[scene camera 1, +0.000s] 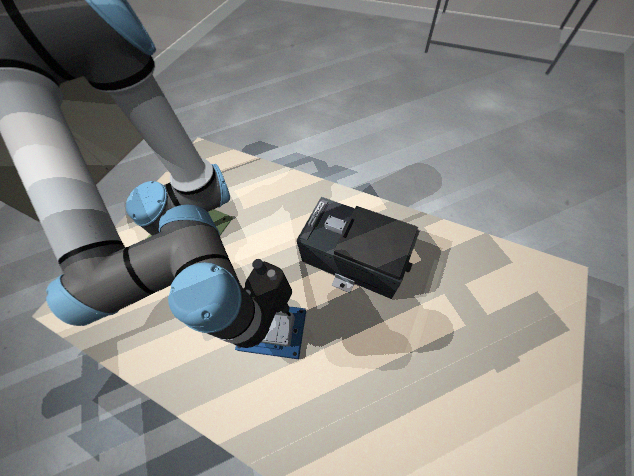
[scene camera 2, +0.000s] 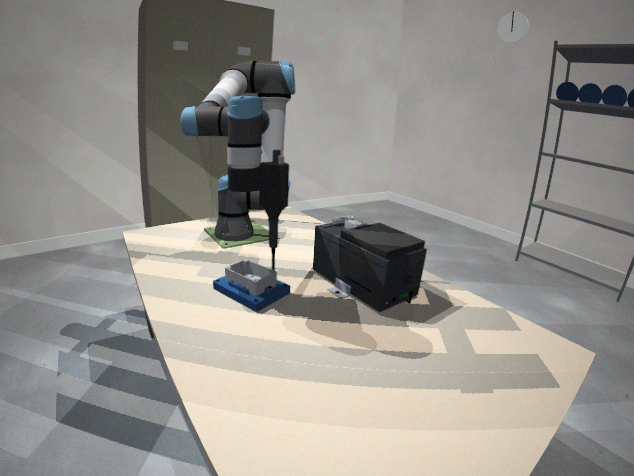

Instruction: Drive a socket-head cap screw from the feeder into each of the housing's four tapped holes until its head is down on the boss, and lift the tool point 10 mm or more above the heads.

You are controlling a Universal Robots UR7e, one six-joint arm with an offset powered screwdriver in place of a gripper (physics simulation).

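The black offset screwdriver [scene camera 1: 285,308] [scene camera 2: 273,268] points straight down. In the scene camera 2 view its thin bit ends at the rear right corner of the light grey housing [scene camera 1: 279,329] [scene camera 2: 261,284]; whether it touches, and whether a screw is on it, is too small to tell. The housing is an open-topped box on the blue fixture plate [scene camera 1: 300,320] [scene camera 2: 238,297]. The arm hides part of both in the scene camera 1 view. Screw heads in the tapped holes cannot be made out. The black feeder [scene camera 1: 378,245] [scene camera 2: 348,266] stands apart from the fixture, to its right.
A small metal bracket [scene camera 1: 342,282] [scene camera 2: 340,287] sits at the feeder's side facing the fixture. The arm's base stands on a green plate [scene camera 1: 222,221] [scene camera 2: 261,233] at the rear of the table [scene camera 1: 409,435] [scene camera 2: 358,440]. A cabinet [scene camera 2: 204,102] and a shelf rack [scene camera 2: 536,153] stand beyond.
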